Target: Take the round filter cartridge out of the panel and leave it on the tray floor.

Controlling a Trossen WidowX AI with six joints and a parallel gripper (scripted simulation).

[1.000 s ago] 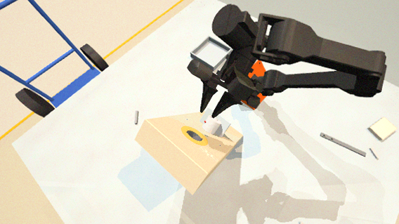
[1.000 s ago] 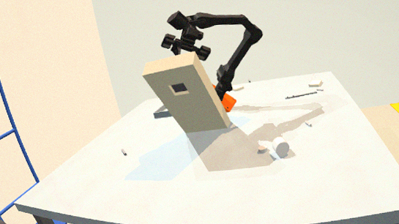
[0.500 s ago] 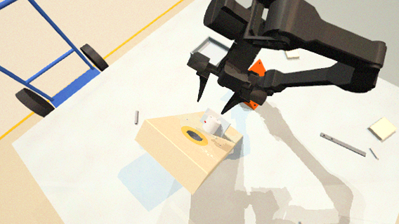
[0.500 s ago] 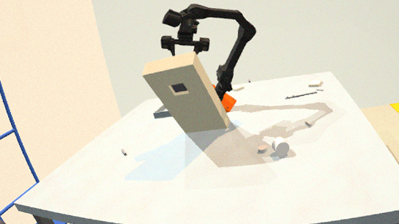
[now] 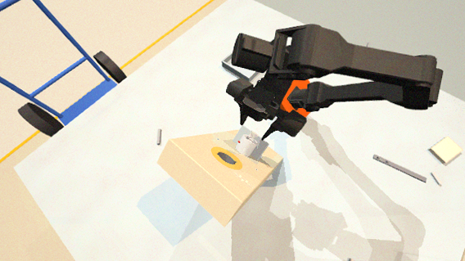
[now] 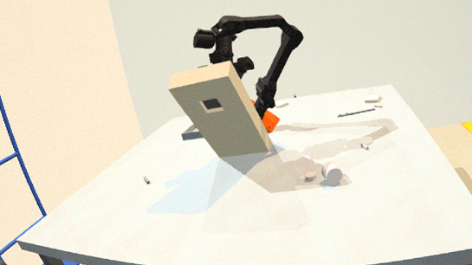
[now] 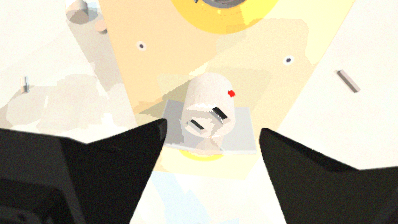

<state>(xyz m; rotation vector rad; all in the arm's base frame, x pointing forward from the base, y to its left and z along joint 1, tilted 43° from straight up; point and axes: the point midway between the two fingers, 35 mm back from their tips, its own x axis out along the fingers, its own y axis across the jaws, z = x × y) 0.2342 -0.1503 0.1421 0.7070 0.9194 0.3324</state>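
The white round filter cartridge is 40 mm below my gripper tip and 20 mm ahead of it. Round my gripper tip: grey tray (340 mm behind, 270 mm to the right, 210 mm below); then tan service panel (60 mm below, 60 mm ahead).
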